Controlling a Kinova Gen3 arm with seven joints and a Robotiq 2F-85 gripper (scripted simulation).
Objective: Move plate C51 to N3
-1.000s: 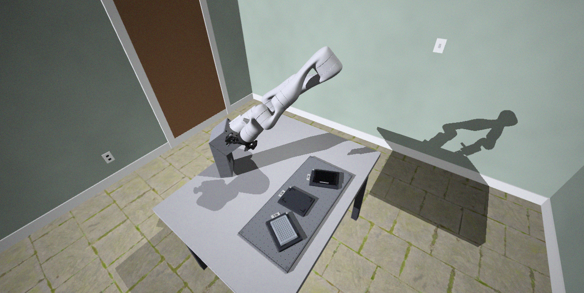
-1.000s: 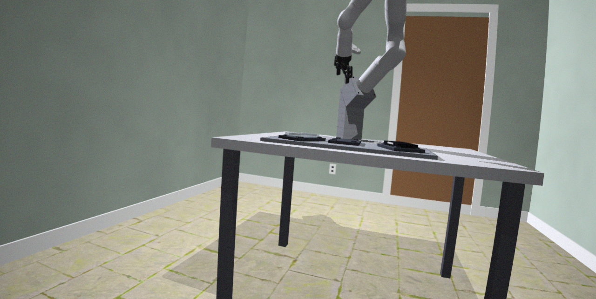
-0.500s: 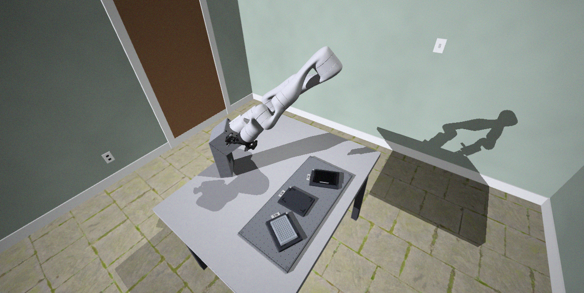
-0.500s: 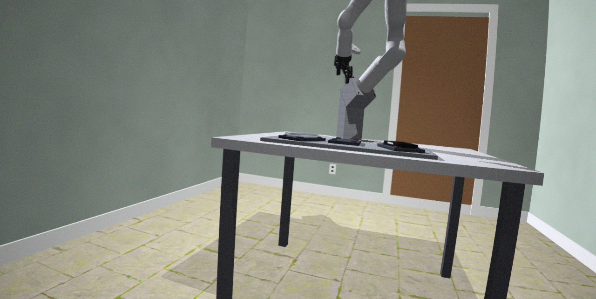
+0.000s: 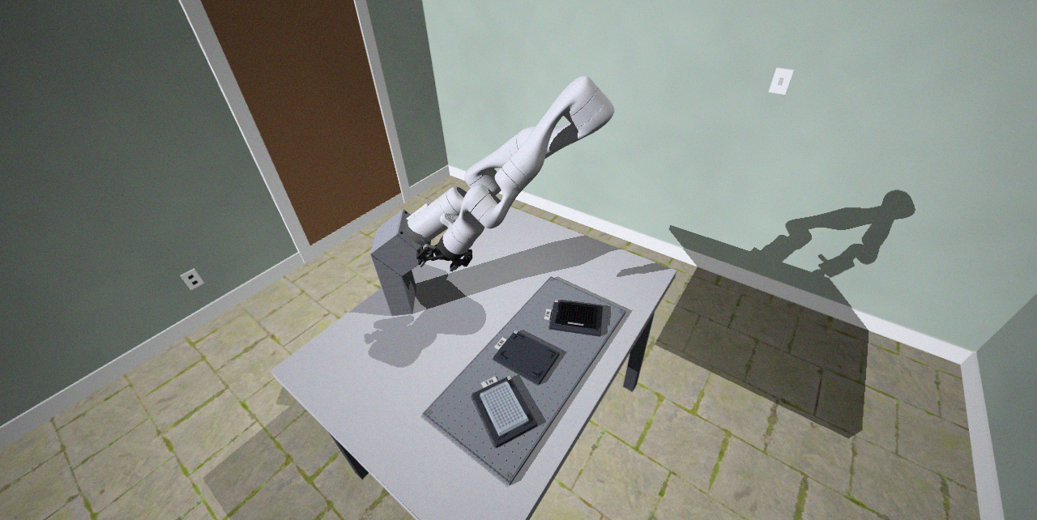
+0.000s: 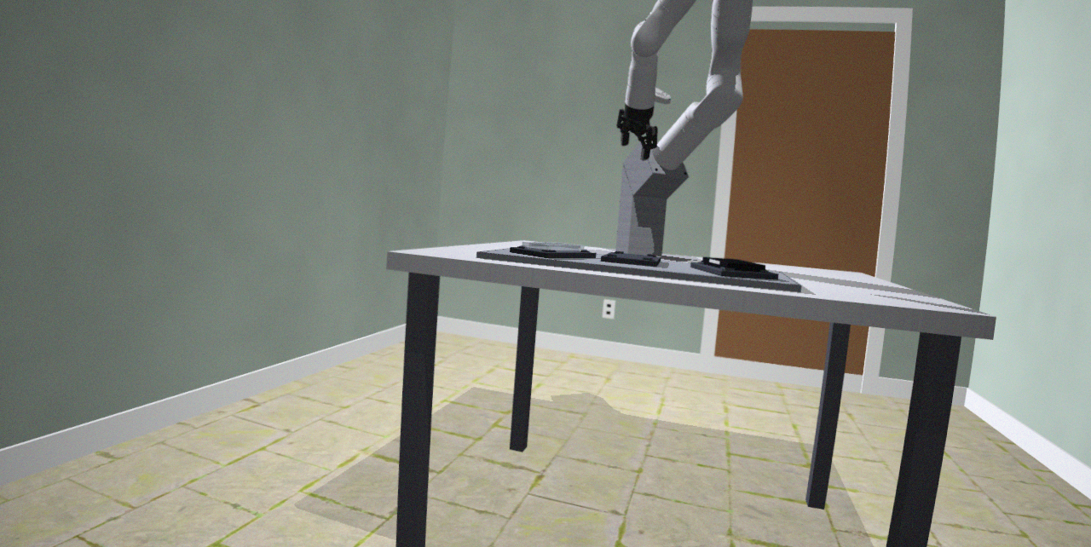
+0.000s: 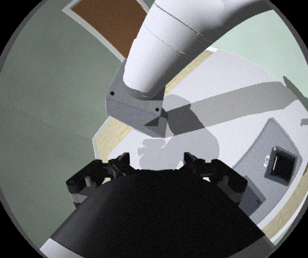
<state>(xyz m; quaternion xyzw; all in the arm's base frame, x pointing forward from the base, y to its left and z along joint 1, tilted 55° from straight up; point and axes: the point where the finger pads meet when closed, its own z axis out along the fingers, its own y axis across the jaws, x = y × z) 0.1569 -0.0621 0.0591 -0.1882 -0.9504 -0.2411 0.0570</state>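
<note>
Right now the plate nest N2 is 170 mm ahead of my hand, 380 mm to the left of it and 280 mm below it. Round my hand: N2 tag: 110 mm ahead, 310 mm to the left, 280 mm below; then N3 tag: 130 mm ahead, 120 mm to the left, 280 mm below; then landing nest N3: 220 mm ahead, 160 mm to the left, 280 mm below.
</note>
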